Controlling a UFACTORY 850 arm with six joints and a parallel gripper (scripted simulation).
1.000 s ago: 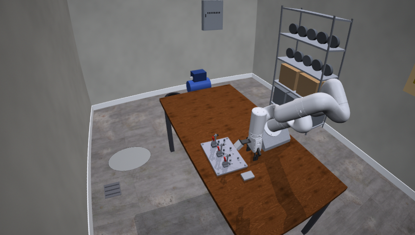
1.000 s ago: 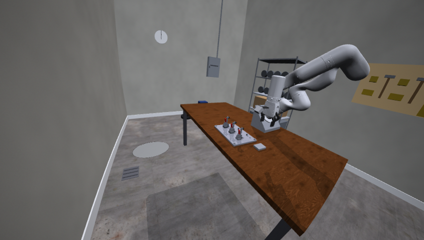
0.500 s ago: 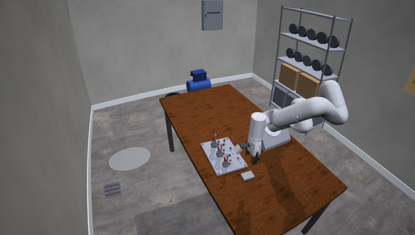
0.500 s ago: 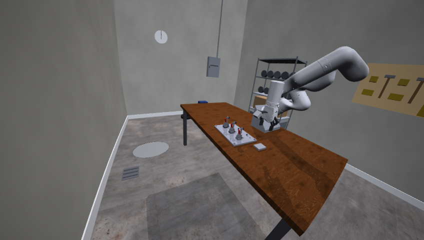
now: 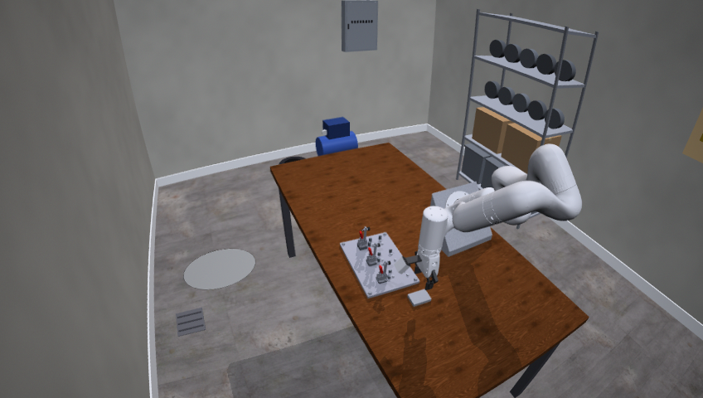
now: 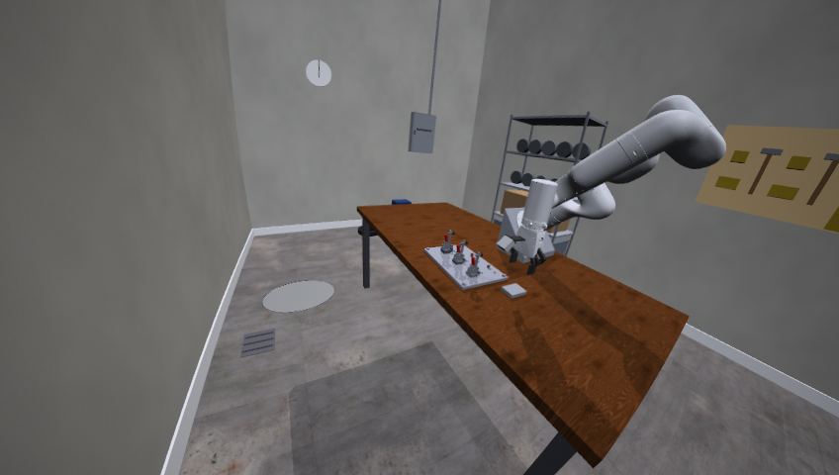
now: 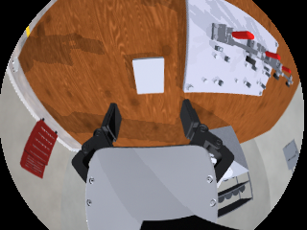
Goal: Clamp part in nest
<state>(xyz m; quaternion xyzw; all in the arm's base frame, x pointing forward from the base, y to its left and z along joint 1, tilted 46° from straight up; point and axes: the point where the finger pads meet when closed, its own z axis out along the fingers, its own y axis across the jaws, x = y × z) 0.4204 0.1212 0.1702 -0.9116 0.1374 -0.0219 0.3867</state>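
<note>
My hand is 11 cm above the flat grey part. The rest, counted from my hand: grey fixture plate: 2 cm ahead, 26 cm to the right, 11 cm below.
</note>
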